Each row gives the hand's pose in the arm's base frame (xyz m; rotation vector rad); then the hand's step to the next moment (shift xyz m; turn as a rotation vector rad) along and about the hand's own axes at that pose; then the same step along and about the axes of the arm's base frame.
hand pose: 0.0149 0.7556 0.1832 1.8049 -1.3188 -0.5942
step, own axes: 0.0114 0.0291 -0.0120 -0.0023 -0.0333 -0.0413
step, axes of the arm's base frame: -0.0032 -0.0105 0.0316 0.0490 0.0201 -0.0042
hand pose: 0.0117 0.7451 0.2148 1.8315 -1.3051 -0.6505
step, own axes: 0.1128 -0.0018 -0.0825 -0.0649 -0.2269 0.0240
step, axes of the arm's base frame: 0.1030 -0.0810 0.0487 0.0820 0.0922 -0.2026
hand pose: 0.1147 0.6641 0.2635 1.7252 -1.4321 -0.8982
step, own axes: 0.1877 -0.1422 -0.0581 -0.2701 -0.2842 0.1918
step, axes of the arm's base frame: 0.1470 -0.1612 -0.1061 -0.0633 0.2874 -0.3223
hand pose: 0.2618 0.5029 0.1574 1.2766 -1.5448 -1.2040
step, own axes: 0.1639 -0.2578 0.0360 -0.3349 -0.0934 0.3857
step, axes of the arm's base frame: -0.0032 -0.1661 -0.2589 -0.2815 0.3953 -0.1847
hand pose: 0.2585 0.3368 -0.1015 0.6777 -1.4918 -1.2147
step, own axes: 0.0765 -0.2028 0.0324 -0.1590 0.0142 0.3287
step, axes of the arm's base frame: -0.0889 -0.1226 -0.1584 -0.2600 0.2556 -0.0241
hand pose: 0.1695 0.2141 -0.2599 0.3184 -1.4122 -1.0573
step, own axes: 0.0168 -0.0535 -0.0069 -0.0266 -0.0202 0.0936
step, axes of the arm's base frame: -0.0185 -0.0440 -0.0302 -0.0872 0.0458 -0.0129
